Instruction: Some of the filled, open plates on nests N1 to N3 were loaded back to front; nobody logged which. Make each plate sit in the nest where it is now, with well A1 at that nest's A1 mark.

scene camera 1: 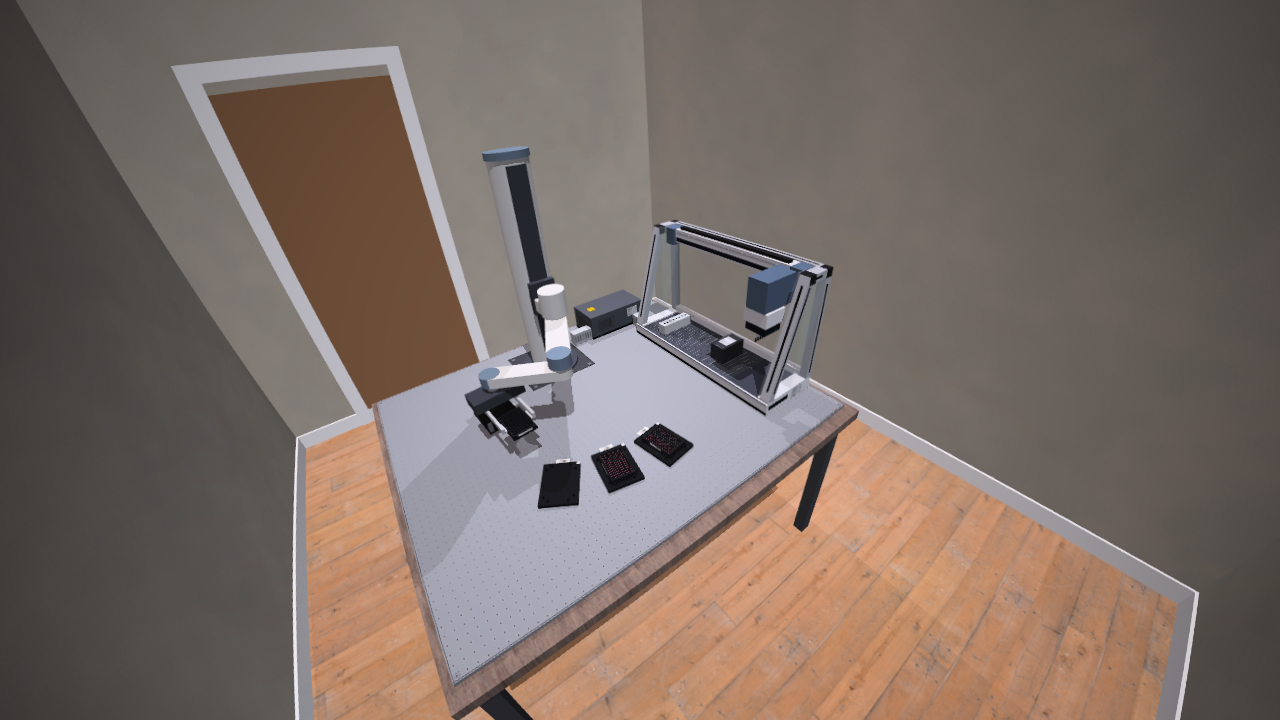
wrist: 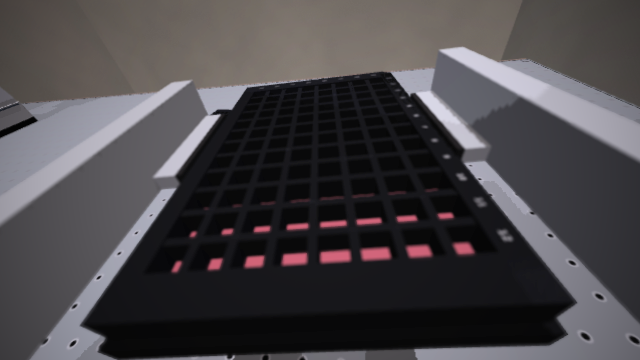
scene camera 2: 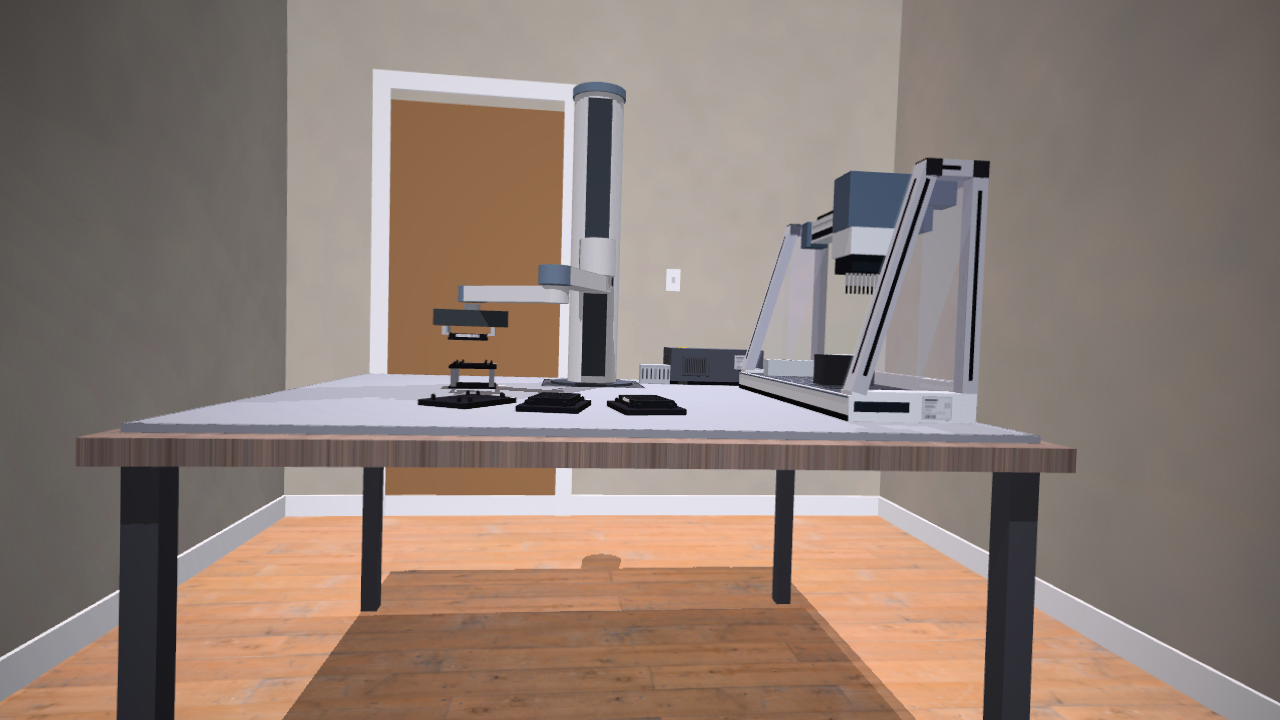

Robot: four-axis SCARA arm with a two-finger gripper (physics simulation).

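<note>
My gripper is shut on a black open plate, held level in the air near a raised stand. In the wrist view pink liquid shows in its wells; numbers 10 to 12 run down its right edge, with 12 nearest the camera. The left black nest holds no plate. A filled plate sits on the middle nest and another filled plate on the right nest. Their well labels and the nests' A1 marks are too small to read.
A framed liquid handler stands at the right of the table, with a blue pipetting head. A dark grey box stands at the back, right of the arm's column.
</note>
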